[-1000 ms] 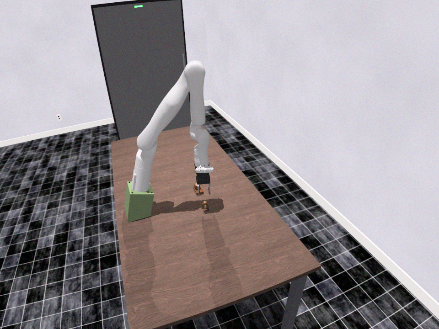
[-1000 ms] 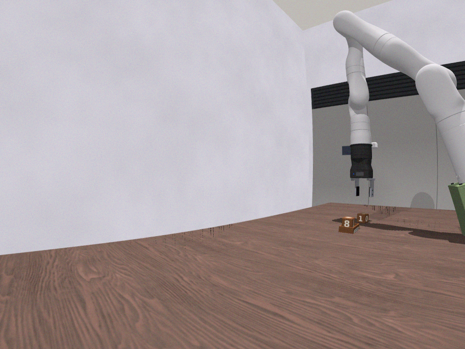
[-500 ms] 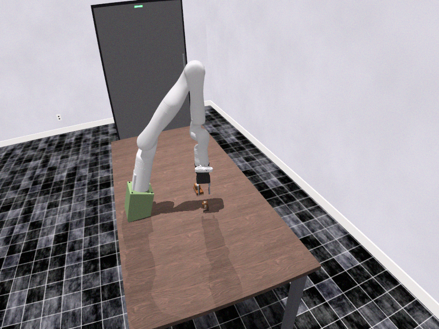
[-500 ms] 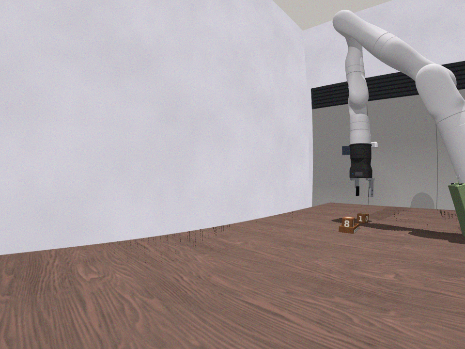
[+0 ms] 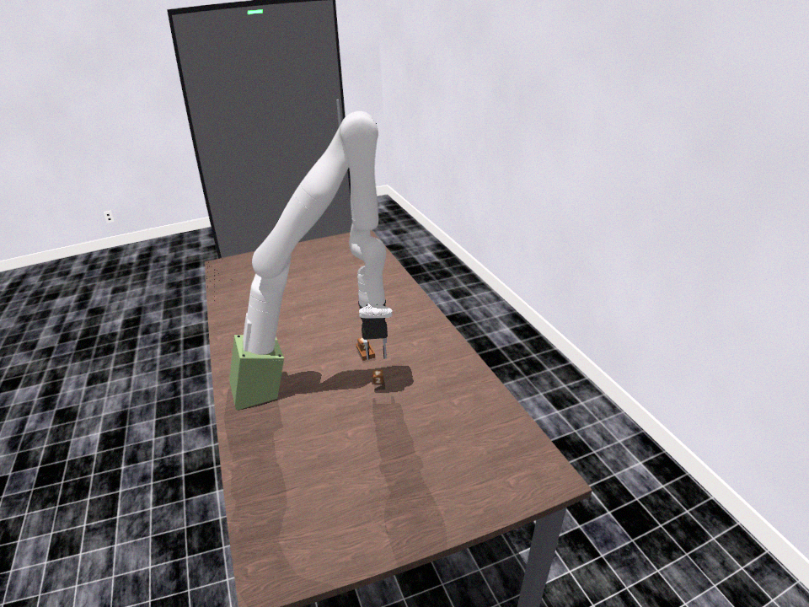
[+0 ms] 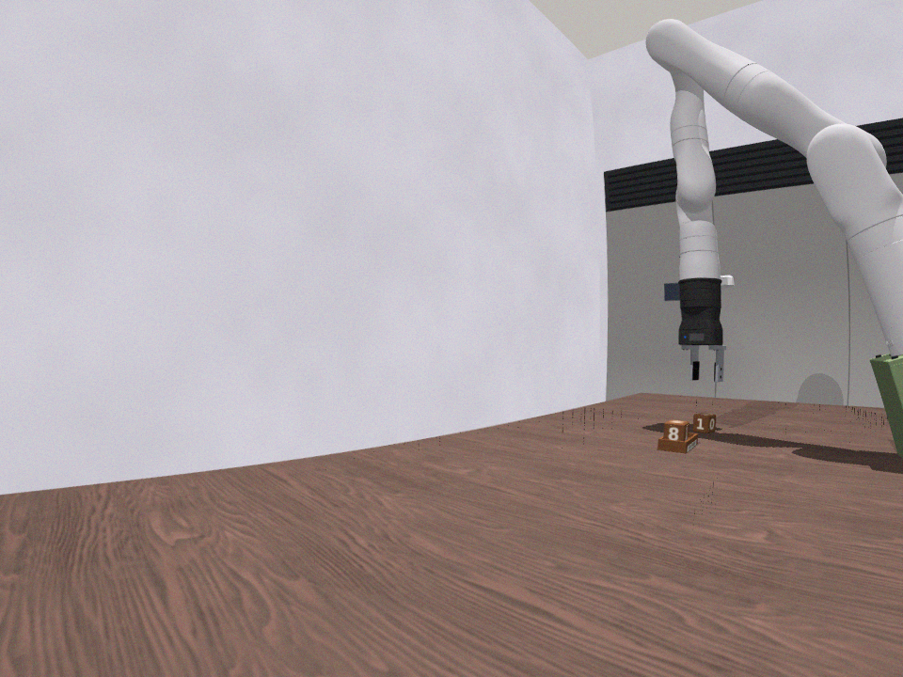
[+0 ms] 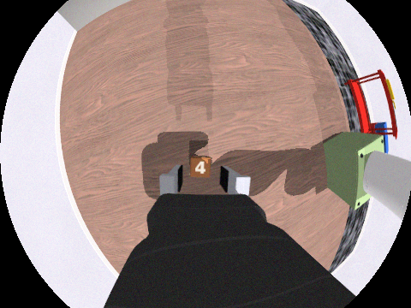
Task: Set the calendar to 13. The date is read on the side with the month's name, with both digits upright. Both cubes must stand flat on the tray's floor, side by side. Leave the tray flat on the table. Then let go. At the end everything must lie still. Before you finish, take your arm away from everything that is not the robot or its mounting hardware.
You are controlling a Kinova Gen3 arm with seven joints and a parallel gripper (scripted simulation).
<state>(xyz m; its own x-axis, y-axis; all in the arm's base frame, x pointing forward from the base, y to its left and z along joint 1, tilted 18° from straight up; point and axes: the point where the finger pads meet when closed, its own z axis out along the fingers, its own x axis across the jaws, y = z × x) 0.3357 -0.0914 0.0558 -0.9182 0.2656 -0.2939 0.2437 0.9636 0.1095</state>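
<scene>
Right now the brown number cube is 100 mm below my hand. Also, from my hand: calendar tray: 160 mm to the left, 100 mm below.
</scene>
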